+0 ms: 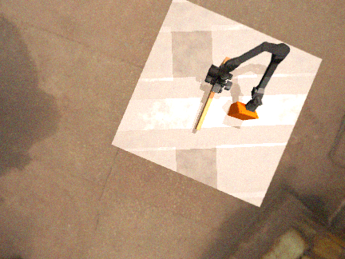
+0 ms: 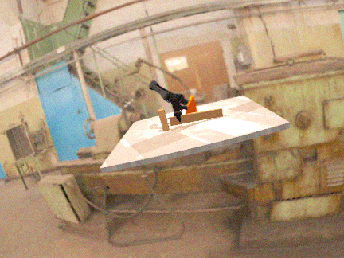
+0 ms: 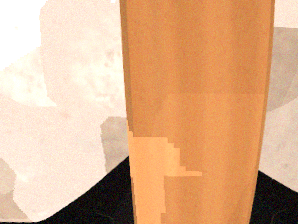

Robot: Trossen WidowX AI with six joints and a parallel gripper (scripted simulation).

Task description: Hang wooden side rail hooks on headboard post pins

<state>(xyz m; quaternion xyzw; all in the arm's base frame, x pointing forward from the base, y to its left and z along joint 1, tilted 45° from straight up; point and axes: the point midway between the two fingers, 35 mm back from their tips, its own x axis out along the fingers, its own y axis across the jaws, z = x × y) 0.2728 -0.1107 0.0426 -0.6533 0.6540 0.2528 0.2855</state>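
The headboard post lies 130 mm to the right of my gripper tip, 40 mm above it and 10 mm behind it.
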